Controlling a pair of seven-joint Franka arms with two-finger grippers.
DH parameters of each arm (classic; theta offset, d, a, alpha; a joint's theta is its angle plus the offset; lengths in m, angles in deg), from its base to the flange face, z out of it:
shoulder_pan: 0 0.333 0 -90
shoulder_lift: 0 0 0 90
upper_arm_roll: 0 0.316 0.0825 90
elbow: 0 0 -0.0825 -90
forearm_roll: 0 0.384 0 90
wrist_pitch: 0 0 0.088 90
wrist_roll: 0 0.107 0 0
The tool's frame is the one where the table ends.
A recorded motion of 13 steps. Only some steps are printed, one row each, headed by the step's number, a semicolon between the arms.
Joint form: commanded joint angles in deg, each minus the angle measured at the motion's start. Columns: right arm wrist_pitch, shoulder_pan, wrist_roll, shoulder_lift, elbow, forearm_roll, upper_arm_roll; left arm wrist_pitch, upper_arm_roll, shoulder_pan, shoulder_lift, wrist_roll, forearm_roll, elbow.
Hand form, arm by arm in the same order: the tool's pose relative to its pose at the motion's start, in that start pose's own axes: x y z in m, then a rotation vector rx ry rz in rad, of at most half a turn. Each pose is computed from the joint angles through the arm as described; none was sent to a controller.
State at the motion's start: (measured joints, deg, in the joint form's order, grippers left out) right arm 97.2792 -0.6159 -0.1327 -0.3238 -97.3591 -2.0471 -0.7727; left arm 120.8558 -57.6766 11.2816 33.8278 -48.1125 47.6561 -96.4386
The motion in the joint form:
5: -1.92 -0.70 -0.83 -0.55 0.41 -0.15 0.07; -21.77 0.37 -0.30 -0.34 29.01 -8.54 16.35
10: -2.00 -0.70 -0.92 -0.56 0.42 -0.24 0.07; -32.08 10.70 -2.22 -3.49 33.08 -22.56 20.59
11: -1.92 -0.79 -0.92 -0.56 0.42 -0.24 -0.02; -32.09 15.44 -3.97 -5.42 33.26 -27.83 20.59
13: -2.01 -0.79 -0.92 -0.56 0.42 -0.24 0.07; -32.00 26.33 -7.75 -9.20 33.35 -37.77 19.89
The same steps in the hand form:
5: -0.0056 0.0067 -0.0056 -0.0023 -0.0172 -0.0032; 0.0532 -0.0711 -0.0684 0.0405 -0.1789 0.2706
10: -0.0058 0.0068 -0.0057 -0.0039 -0.0183 -0.0049; 0.0524 -0.1344 -0.0687 -0.0117 -0.3947 0.1517
11: -0.0057 0.0086 -0.0058 -0.0039 -0.0170 -0.0017; 0.0521 -0.1448 -0.0724 -0.0442 -0.4148 0.1004
13: -0.0058 0.0077 -0.0057 -0.0039 -0.0185 -0.0033; 0.0513 -0.1776 -0.0776 -0.0977 -0.4463 -0.0248

